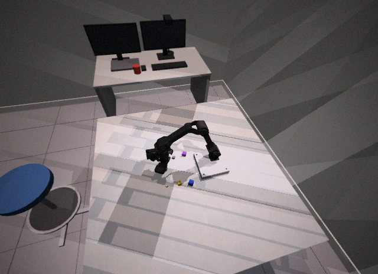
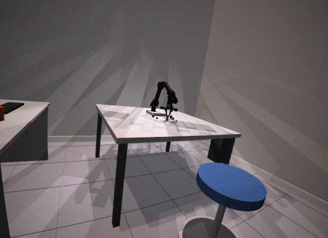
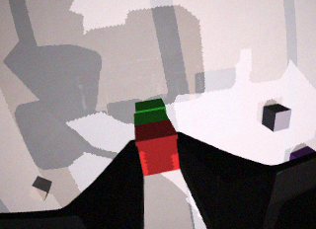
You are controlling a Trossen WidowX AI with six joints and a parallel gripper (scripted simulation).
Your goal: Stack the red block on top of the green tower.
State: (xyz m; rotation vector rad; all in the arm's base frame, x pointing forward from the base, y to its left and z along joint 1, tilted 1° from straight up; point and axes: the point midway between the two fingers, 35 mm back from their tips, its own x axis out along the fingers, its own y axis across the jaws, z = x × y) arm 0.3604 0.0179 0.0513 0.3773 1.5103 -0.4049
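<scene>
My gripper tip is now right at the red block. Also, from my gripper tip: yellow block (80 mm behind, 120 mm to the left, 40 mm below); blue block (160 mm behind, 140 mm to the left, 30 mm below); purple block (160 mm behind, 100 mm to the right, 30 mm below).
</scene>
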